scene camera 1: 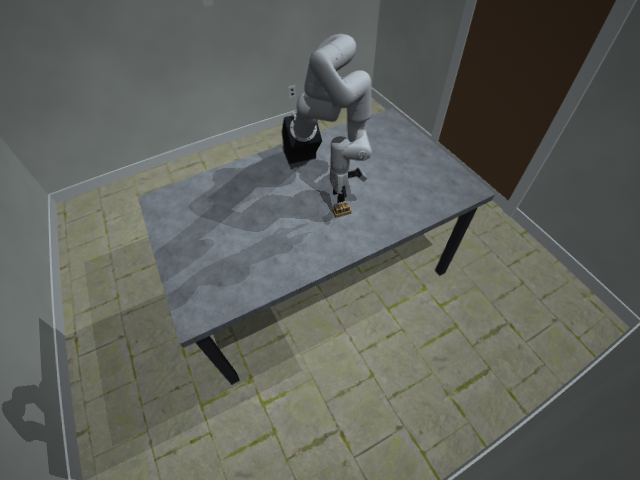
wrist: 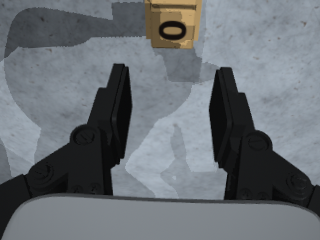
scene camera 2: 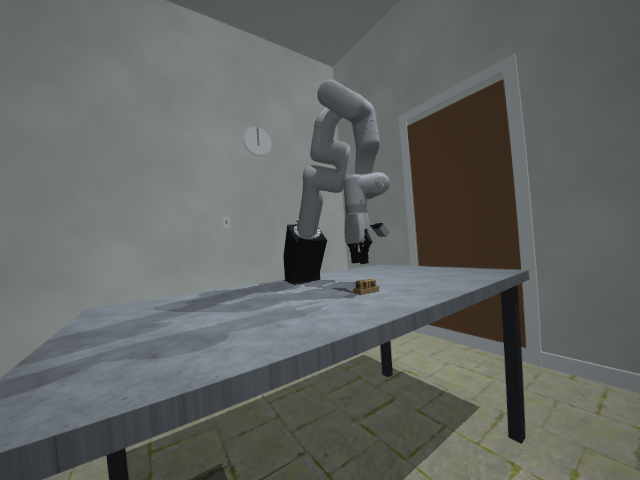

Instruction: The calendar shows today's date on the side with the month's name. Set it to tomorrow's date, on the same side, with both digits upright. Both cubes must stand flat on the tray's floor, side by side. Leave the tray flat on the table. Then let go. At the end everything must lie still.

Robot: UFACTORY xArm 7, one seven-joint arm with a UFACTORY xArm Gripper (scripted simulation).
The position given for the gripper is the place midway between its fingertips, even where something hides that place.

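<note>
You can see the gripper [scene camera 2: 359, 263] [wrist: 171, 86], and there's a calendar cube [wrist: 167, 31] to be seen as well.
</note>
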